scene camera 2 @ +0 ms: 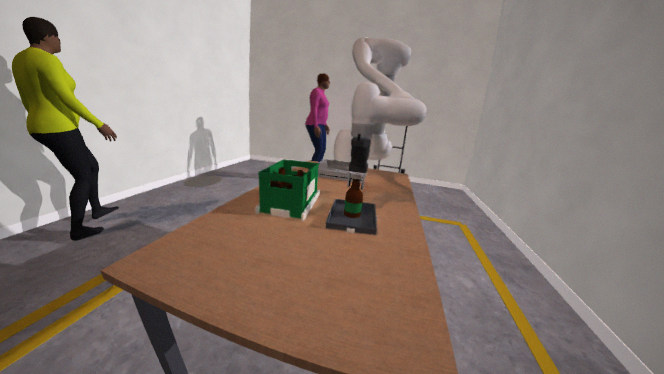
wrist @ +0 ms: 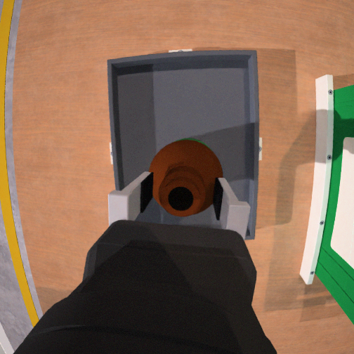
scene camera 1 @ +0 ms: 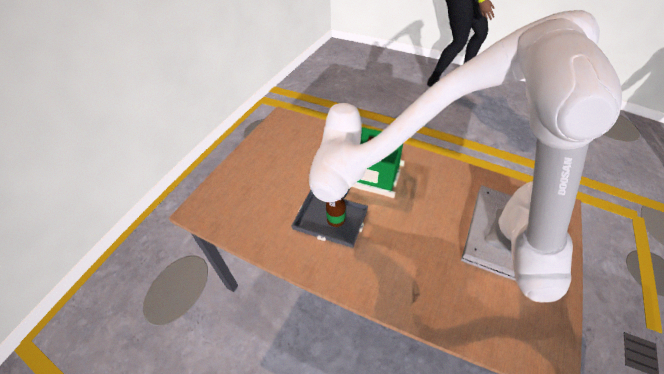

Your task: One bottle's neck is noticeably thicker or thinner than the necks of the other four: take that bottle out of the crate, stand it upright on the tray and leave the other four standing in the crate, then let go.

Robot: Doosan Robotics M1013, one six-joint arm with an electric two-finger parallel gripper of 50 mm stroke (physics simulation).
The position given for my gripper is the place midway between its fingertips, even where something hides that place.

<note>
I see my gripper point(wrist: 183, 187) and a bottle point(wrist: 184, 171).
</note>
